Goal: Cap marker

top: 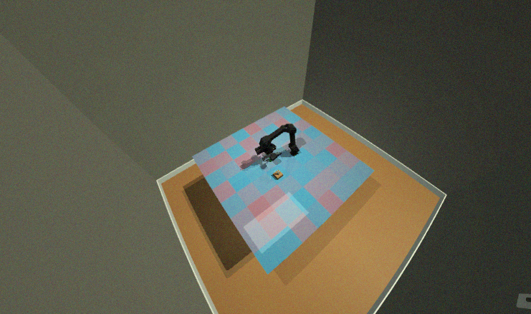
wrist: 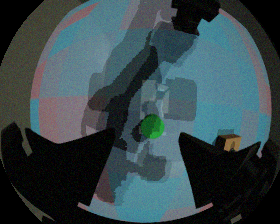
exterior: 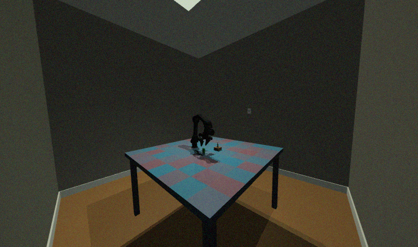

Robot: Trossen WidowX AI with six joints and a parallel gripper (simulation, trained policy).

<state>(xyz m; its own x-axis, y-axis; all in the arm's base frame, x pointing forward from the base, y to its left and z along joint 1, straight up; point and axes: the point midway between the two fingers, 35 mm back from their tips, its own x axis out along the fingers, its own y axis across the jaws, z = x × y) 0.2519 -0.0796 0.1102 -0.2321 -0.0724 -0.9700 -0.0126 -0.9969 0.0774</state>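
Right now my gripper tip is 5 cm above the green cap.
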